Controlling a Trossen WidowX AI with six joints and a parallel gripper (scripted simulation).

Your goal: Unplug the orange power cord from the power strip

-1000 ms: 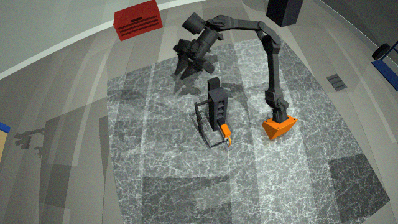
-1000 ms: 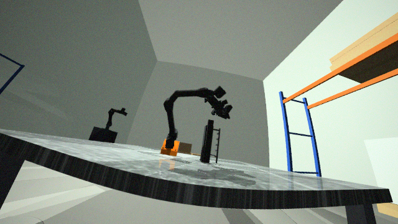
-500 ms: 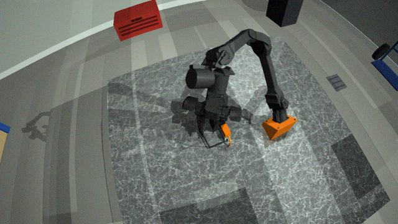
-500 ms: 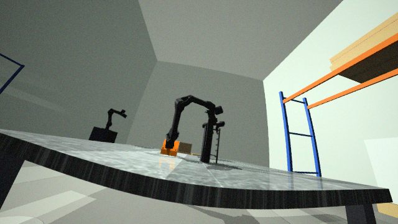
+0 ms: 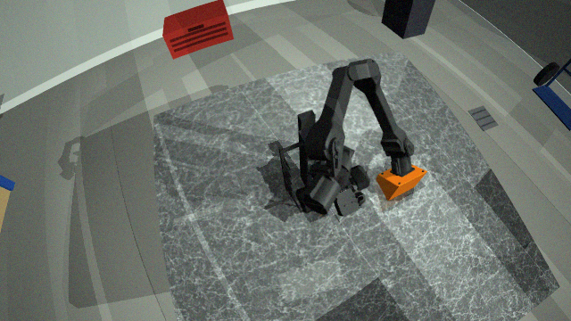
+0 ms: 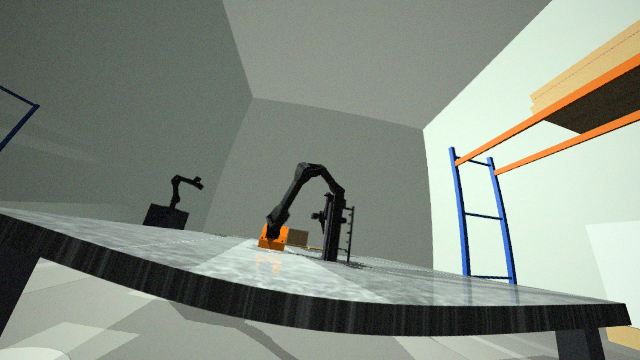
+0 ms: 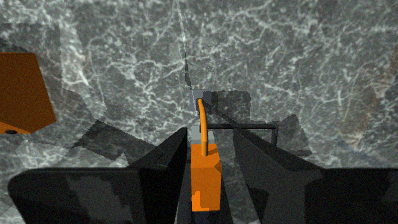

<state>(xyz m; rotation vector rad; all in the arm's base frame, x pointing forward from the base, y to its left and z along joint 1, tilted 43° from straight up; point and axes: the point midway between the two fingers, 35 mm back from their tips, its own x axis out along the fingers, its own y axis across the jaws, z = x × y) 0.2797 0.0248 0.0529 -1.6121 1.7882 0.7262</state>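
My gripper tip is 70 mm to the left of the orange plug and 10 mm above it.
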